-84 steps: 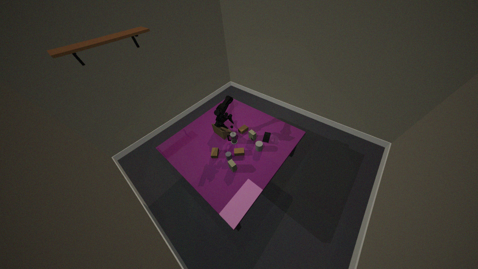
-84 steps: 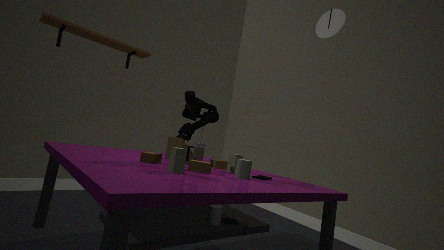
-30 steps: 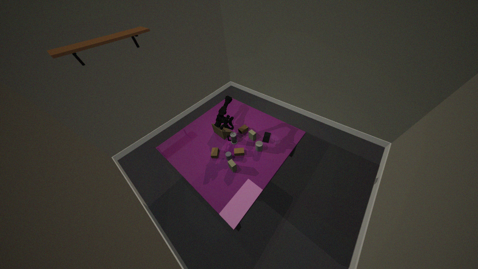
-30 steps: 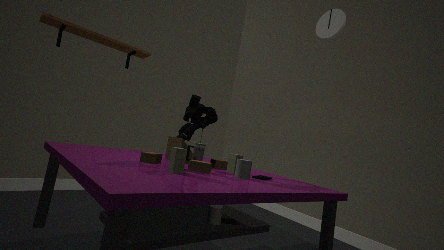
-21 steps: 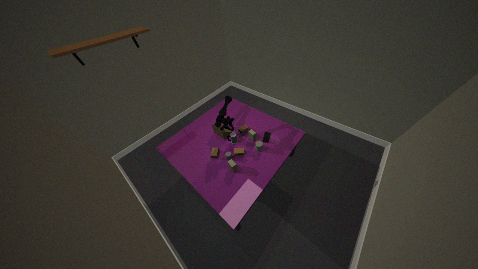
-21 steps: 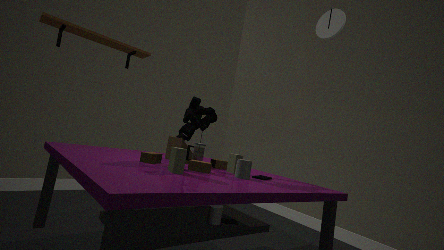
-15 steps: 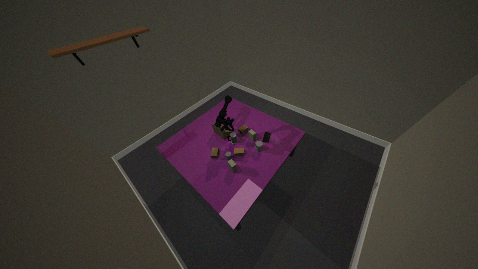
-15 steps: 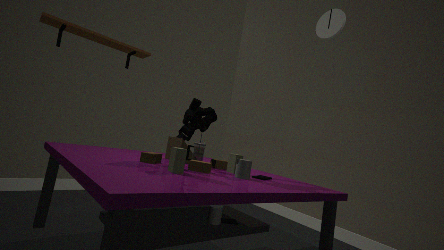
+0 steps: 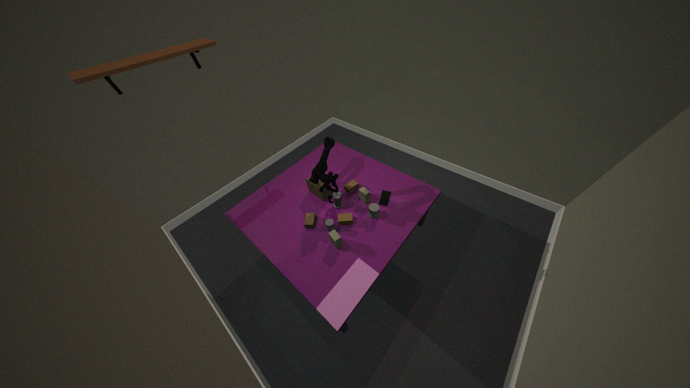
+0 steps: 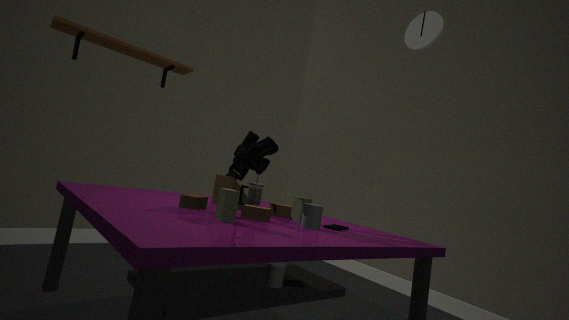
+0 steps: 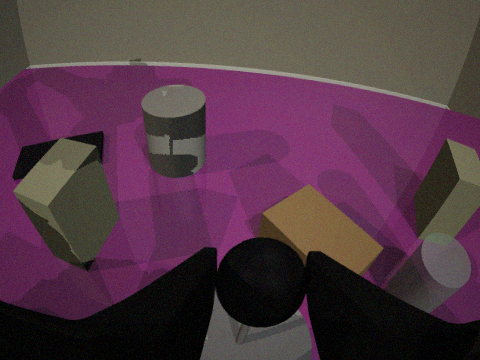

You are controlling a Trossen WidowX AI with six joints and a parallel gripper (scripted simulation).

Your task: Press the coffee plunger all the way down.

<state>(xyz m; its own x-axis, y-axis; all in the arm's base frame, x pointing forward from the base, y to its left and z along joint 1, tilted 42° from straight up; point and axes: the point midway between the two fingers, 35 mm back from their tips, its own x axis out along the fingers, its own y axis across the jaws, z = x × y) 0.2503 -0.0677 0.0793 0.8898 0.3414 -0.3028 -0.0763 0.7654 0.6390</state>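
Now: the coffee press 10 cm below my gripper tip, 3 cm behind it and 1 cm to the right of it.
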